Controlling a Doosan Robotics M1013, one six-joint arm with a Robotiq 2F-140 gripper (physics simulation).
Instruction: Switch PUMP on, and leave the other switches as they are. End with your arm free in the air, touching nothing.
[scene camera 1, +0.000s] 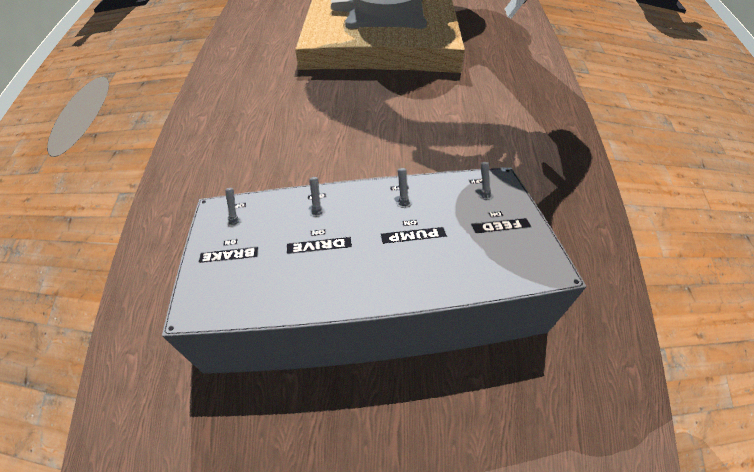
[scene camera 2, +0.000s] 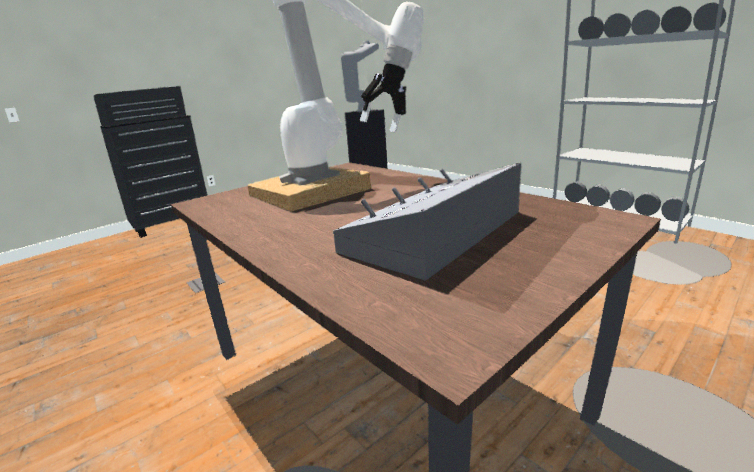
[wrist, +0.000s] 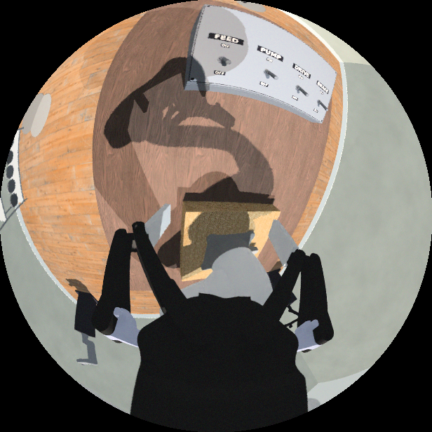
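Where they show: gripper, fingertip midpoint: (scene camera 2: 378, 126); arm's base, origin of the base link: (scene camera 1: 386, 10) (scene camera 2: 309, 177).
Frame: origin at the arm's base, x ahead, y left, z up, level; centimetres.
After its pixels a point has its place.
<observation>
The grey sloped switch panel (scene camera 1: 356, 289) @(x 75.5, y -2.2, z 8.1 cm) (scene camera 2: 472, 222) @(x 80.4, y -4.3, z 0.9 cm) (wrist: 305, 57) stands on the table. The PUMP switch (scene camera 1: 402, 184) @(x 58.4, y 3.0, z 5.6 cm) (scene camera 2: 424, 185) @(x 58.6, y 2.8, z 5.0 cm) (wrist: 270, 74) is a grey lever leaning to its OFF side, away from the ON label. The FEED (scene camera 1: 485, 178) @(x 56.5, y 14.8, z 5.5 cm) (scene camera 2: 445, 175) @(x 56.4, y 14.6, z 5.2 cm) (wrist: 223, 61), DRIVE (scene camera 1: 315, 194) @(x 60.4, y -8.6, z 5.5 cm) (scene camera 2: 397, 195) @(x 60.2, y -9.2, z 5.1 cm) (wrist: 301, 90) and BRAKE (scene camera 1: 231, 205) @(x 62.3, y -20.4, z 5.4 cm) (scene camera 2: 368, 208) @(x 62.5, y -20.9, z 5.0 cm) (wrist: 321, 104) levers lean the same way. My gripper (scene camera 2: 379, 120) @(x 26.2, y 14.8, z 18.7 cm) (wrist: 221, 220) is open and empty, high in the air on the robot-base side of the panel, apart from every lever.
The wooden base block (scene camera 1: 378, 58) @(x 17.4, y -1.4, z -2.5 cm) (scene camera 2: 272, 194) @(x 4.9, y -18.9, z -1.5 cm) (wrist: 190, 250) carries the arm at the back of the brown table (scene camera 1: 250, 122) @(x 34.3, y -25.7, z -5.5 cm) (scene camera 2: 333, 278) @(x 68.2, y -36.4, z -5.5 cm) (wrist: 150, 170). A black drawer cabinet (scene camera 2: 158, 161) and a shelf rack (scene camera 2: 562, 111) stand beyond the table. The arm's shadow falls beside the panel.
</observation>
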